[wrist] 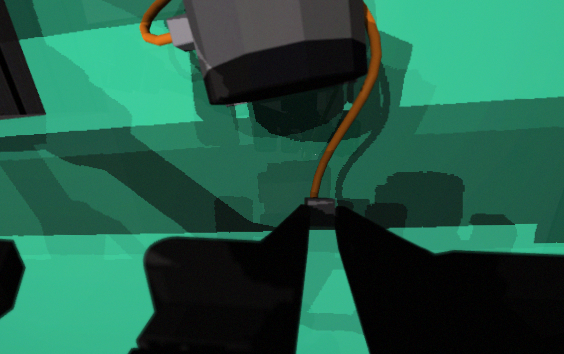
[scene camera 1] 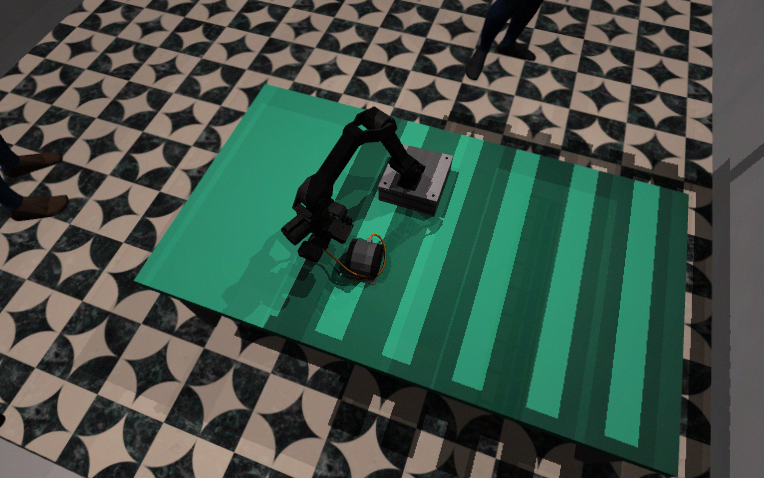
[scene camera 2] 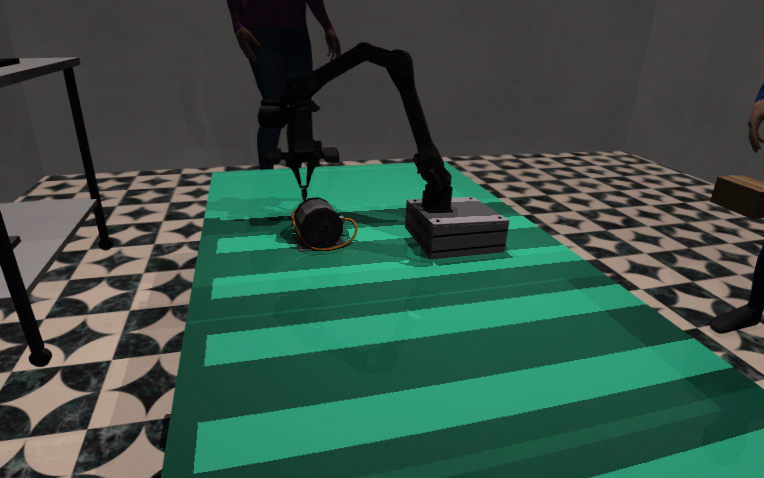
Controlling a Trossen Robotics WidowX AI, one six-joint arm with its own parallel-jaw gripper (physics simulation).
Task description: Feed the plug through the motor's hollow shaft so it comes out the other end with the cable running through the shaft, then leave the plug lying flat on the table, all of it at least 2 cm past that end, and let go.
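Places are measured from the arm's base along level axes (x down, y right, z back), in millimetres.
Pixels of known places: gripper, between the fingertips: (wrist: 321, 213) (scene camera 1: 326, 244) (scene camera 2: 304, 187); arm's base, origin of its link: (scene camera 1: 409, 180) (scene camera 2: 436, 208).
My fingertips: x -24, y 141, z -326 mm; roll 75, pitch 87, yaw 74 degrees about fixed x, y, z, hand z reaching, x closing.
Ahead of a thing's pixels: the offset from my fingertips to its middle. Level surfaces: height alone.
The motor {dx +58, dy -109, dz +29 mm} (scene camera 1: 363, 256) (scene camera 2: 318, 222) (wrist: 280, 25) is a grey cylinder with dark ends, lying on its side on a base on the table {dx +109 mm} (scene camera 1: 197, 197) (scene camera 2: 360, 394). Its shaft opening cannot be made out. The orange cable (scene camera 1: 385, 258) (scene camera 2: 356, 229) (wrist: 378, 47) leaves a light stub {dx +57, dy -100, dz +84 mm} (wrist: 181, 33) on the motor's side, loops past the far end and runs along the outside of the motor to the plug. My gripper (scene camera 2: 304, 190) (wrist: 321, 213) is shut on the small dark plug {dx +13, dy +5, dz +1 mm} (wrist: 320, 205), above the table and apart from the motor's near end. In scene camera 1 the arm hides the fingertips.
The arm's grey base block (scene camera 1: 442, 163) (scene camera 2: 470, 239) (wrist: 15, 85) stands beside the motor. Shadows and light stripes cross the green table. A white shelf unit (scene camera 2: 82, 118) stands on the floor at the left in scene camera 2. People stand around the table.
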